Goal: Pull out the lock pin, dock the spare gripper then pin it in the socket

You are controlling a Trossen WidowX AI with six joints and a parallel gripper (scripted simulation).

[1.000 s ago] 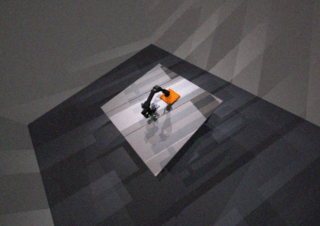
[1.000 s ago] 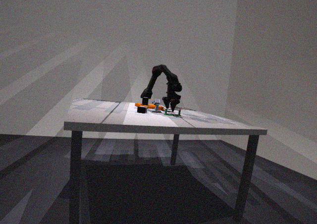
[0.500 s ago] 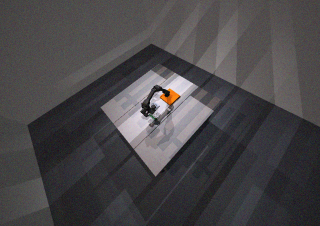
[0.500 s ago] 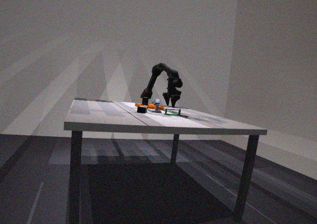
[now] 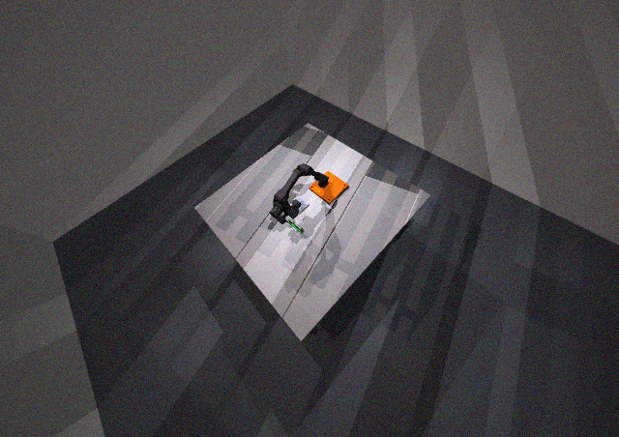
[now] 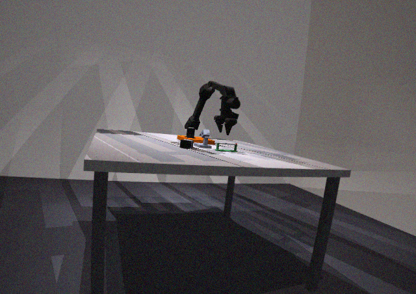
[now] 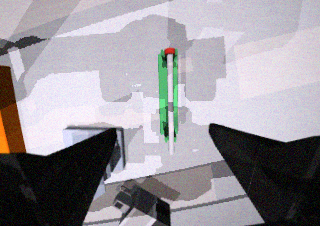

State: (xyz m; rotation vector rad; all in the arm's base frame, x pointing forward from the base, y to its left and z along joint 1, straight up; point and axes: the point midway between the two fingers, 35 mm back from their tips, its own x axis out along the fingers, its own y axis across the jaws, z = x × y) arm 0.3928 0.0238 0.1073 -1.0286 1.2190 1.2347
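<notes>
The spare gripper is 7 cm behind my gripper tip, 20 cm to the right of it and 8 cm below it. From my gripper tip the other things lie so: grey mount socket (12 cm behind, 6 cm to the right, 5 cm below); then green cradle (1 cm ahead, 2 cm to the left, 8 cm below).
</notes>
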